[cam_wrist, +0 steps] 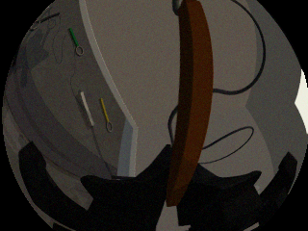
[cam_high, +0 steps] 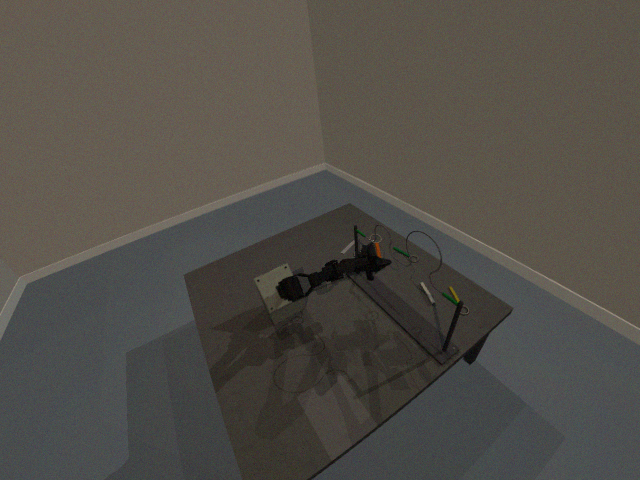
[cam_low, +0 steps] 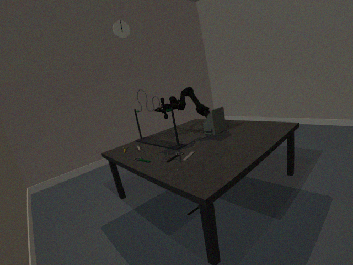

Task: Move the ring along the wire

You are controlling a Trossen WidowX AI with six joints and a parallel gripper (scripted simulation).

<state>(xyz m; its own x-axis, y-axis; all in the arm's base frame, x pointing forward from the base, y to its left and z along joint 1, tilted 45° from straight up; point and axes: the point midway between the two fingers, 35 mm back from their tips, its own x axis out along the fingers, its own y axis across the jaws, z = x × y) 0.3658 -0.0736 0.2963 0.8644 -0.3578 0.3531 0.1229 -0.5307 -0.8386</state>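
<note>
Now: gripper tip 9 cm to the right of the ring with orange handle and 2 cm below it. From my gripper tip the other things lie so: green-handled ring: 34 cm ahead, 21 cm to the left, 29 cm below; black-handled ring: 17 cm ahead, 41 cm to the left, 29 cm below; white piece: 21 cm ahead, 6 cm to the right, 29 cm below.
</note>
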